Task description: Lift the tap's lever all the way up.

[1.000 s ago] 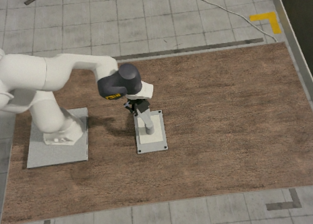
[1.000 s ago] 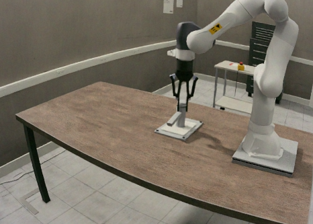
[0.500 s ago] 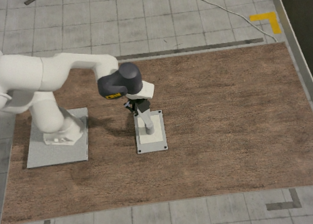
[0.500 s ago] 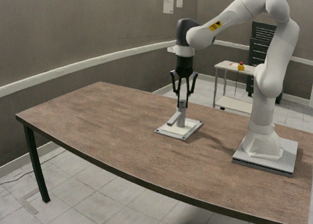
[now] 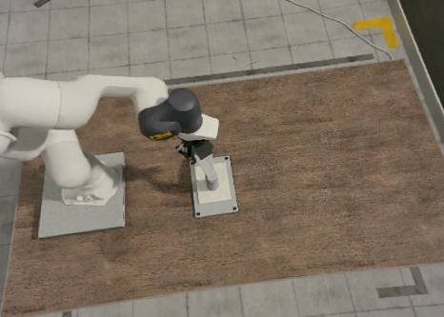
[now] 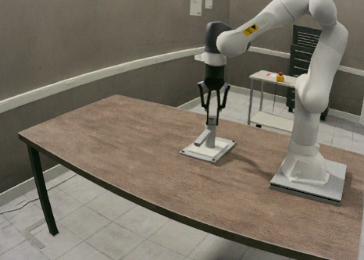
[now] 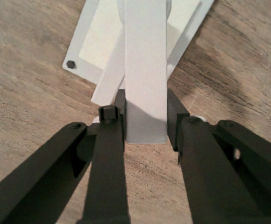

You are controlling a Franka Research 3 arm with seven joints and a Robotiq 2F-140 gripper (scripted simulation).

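Right now my hand is 2 cm short of the lever, 3 cm to the left of it and 1 cm above it. Also, from my hand: white tap 3 cm ahead, 5 cm to the right, 6 cm below.
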